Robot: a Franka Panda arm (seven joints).
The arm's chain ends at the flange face. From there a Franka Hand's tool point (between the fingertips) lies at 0.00 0.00 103.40 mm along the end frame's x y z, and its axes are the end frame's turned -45 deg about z.
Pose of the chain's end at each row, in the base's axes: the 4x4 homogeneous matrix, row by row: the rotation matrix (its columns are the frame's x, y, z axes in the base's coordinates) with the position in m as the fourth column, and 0 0 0 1 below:
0.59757 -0.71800 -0.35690 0.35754; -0.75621 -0.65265 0.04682 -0.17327; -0.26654 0.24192 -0.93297 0.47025; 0 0 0 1
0.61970 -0.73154 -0.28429 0.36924; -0.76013 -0.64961 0.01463 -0.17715; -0.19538 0.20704 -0.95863 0.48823; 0 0 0 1
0.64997 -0.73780 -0.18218 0.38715; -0.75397 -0.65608 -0.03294 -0.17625; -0.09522 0.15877 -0.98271 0.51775; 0 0 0 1
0.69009 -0.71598 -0.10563 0.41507; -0.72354 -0.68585 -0.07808 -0.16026; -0.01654 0.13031 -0.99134 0.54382; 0 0 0 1
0.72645 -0.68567 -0.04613 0.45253; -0.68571 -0.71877 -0.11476 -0.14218; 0.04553 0.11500 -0.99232 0.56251; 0 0 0 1
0.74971 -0.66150 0.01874 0.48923; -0.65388 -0.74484 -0.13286 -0.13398; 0.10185 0.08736 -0.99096 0.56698; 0 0 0 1
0.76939 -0.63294 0.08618 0.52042; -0.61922 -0.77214 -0.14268 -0.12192; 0.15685 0.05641 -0.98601 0.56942; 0 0 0 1
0.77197 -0.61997 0.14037 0.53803; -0.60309 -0.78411 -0.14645 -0.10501; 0.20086 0.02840 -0.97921 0.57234; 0 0 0 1
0.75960 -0.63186 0.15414 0.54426; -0.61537 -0.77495 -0.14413 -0.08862; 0.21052 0.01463 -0.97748 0.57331; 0 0 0 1
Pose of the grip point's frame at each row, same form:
0.93025 -0.08516 -0.35690 0.32064; -0.07323 -0.99621 0.04682 -0.16843; -0.35954 -0.01741 -0.93297 0.37378; 0 0 0 1
0.95547 -0.07908 -0.28429 0.33984; -0.07815 -0.99684 0.01463 -0.17564; -0.28455 0.00824 -0.95863 0.38911; 0 0 0 1
0.98130 -0.06211 -0.18218 0.36831; -0.06922 -0.99706 -0.03294 -0.17966; -0.17960 0.04494 -0.98271 0.41614; 0 0 0 1
0.99424 -0.01831 -0.10563 0.40415; -0.02665 -0.99659 -0.07808 -0.16833; -0.10384 0.08045 -0.99134 0.44132; 0 0 0 1
0.99852 0.02884 -0.04613 0.44776; 0.02338 -0.99312 -0.11476 -0.15405; -0.04912 0.11351 -0.99232 0.45990; 0 0 0 1
0.99788 0.06237 0.01874 0.49117; 0.06432 -0.98904 -0.13286 -0.14772; 0.01025 0.13379 -0.99096 0.46451; 0 0 0 1
0.99160 0.09648 0.08618 0.52933; 0.10813 -0.98384 -0.14268 -0.13667; 0.07102 0.15080 -0.98601 0.46747; 0 0 0 1
0.98425 0.10748 0.14037 0.55254; 0.12800 -0.98090 -0.14645 -0.12015; 0.12195 0.16211 -0.97921 0.47109; 0 0 0 1
0.98391 0.09033 0.15414 0.56020; 0.11284 -0.98310 -0.14413 -0.10352; 0.13852 0.15921 -0.97748 0.47224; 0 0 0 1

